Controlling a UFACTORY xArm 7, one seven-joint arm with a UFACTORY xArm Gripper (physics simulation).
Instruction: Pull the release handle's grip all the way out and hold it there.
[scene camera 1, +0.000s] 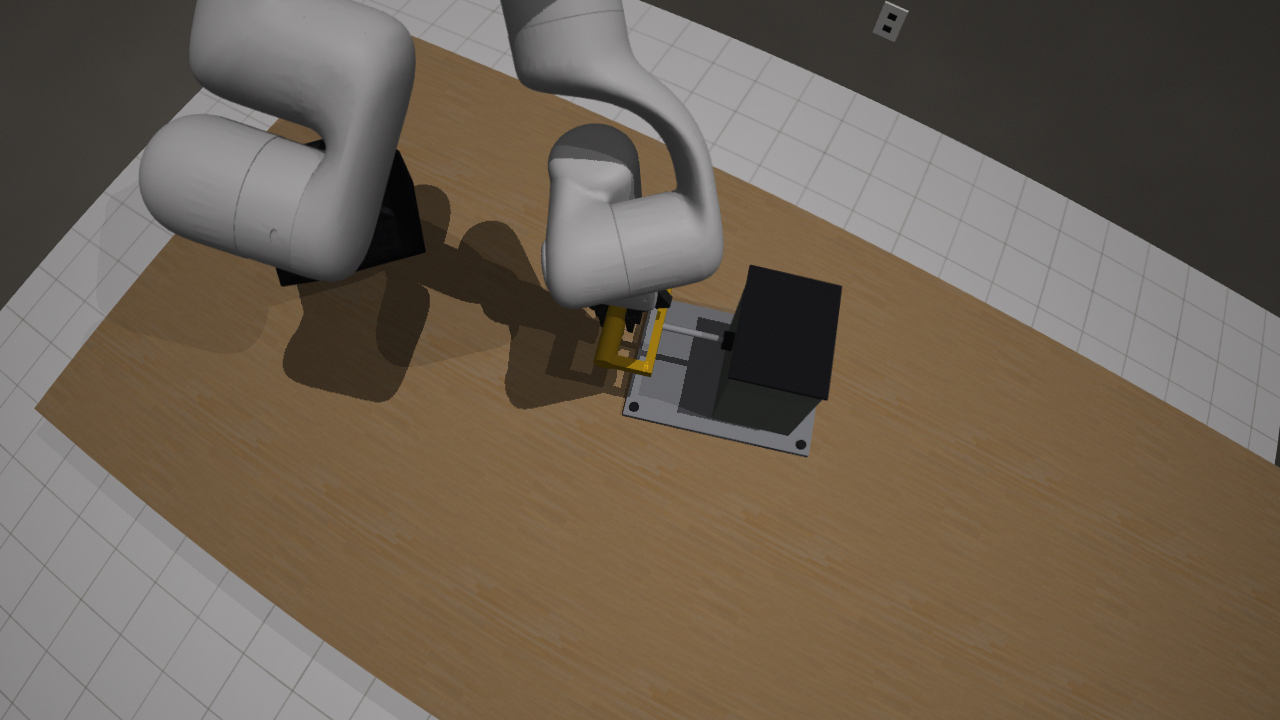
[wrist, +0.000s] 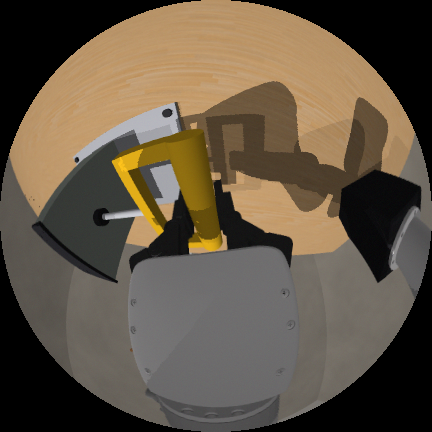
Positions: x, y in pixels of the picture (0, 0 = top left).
Scene:
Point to my gripper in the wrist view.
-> At 202, 193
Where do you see my gripper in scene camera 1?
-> At 619, 319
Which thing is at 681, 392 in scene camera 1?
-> A grey base plate.

